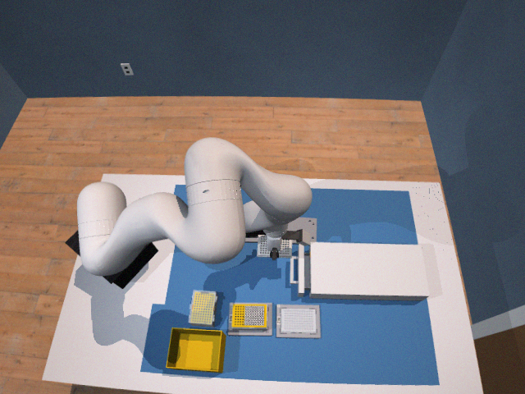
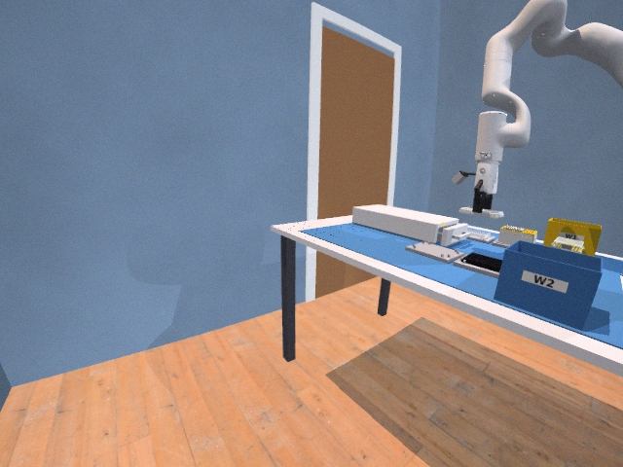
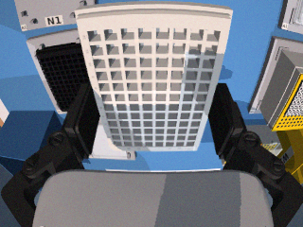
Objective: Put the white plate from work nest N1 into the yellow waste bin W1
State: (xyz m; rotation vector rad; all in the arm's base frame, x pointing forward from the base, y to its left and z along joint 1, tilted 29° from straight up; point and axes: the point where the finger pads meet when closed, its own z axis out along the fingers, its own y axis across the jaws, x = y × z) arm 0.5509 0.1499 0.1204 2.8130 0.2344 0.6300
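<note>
Now: hand 22 cm past the yellow bin W1, 40 cm to the left of it and 12 cm above it. Round my hand: black plate 10 cm behind, 12 cm to the left, 14 cm below; white plate 1 cm below; grey nest 8 cm ahead, 14 cm to the left, 15 cm below.
</note>
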